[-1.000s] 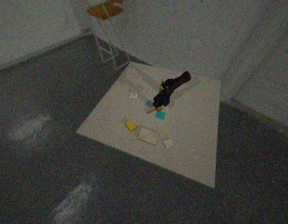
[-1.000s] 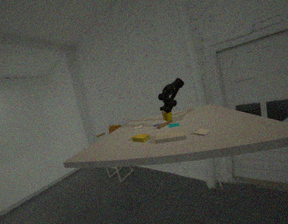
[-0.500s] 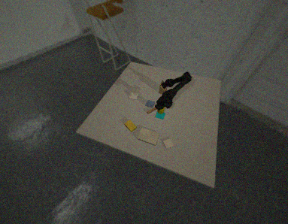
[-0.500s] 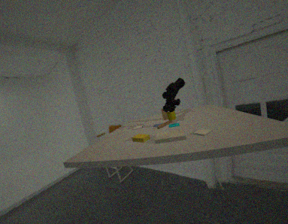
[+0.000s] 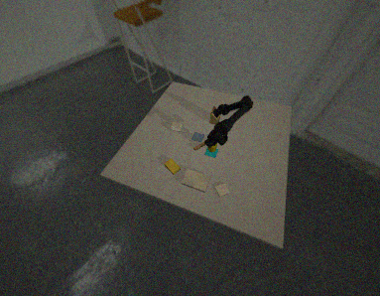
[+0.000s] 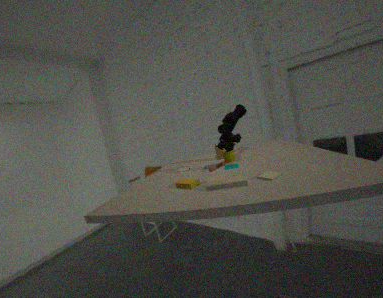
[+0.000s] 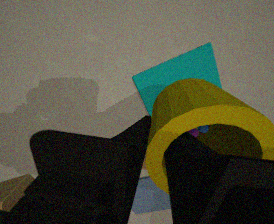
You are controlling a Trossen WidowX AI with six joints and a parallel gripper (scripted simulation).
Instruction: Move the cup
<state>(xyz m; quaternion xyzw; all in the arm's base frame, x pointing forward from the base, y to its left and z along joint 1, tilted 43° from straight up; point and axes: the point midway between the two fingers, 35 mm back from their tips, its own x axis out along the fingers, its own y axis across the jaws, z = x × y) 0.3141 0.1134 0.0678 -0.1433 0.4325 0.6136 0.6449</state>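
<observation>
My gripper tip is 3 cm short of the teal pad, 1 cm to the left of it and 8 cm above it. Round my gripper tip: beige board 32 cm ahead, 1 cm to the right, 6 cm below; then wooden stick 2 cm behind, 9 cm to the right, 7 cm below; then yellow cup 2 cm ahead, 1 cm to the right.
</observation>
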